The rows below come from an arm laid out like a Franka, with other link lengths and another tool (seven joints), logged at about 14 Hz.
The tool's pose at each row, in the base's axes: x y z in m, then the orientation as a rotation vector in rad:
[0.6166 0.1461 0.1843 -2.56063 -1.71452 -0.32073]
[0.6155 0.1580 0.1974 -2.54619 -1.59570 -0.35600]
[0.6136 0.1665 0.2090 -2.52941 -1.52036 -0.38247]
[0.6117 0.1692 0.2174 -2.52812 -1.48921 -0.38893]
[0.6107 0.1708 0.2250 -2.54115 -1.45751 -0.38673]
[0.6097 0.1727 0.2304 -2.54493 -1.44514 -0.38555]
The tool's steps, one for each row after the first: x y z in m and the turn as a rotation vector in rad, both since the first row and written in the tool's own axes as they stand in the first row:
[0.0130 -0.0046 -0.0112 0.03817 0.06140 0.06642]
[0.0223 -0.0087 -0.0215 0.06383 0.10599 0.10759]
[0.0257 -0.0108 -0.0296 0.07218 0.11909 0.12648]
[0.0282 -0.0118 -0.0369 0.07456 0.12019 0.14976]
[0.0307 -0.0130 -0.0421 0.07647 0.12113 0.15854]

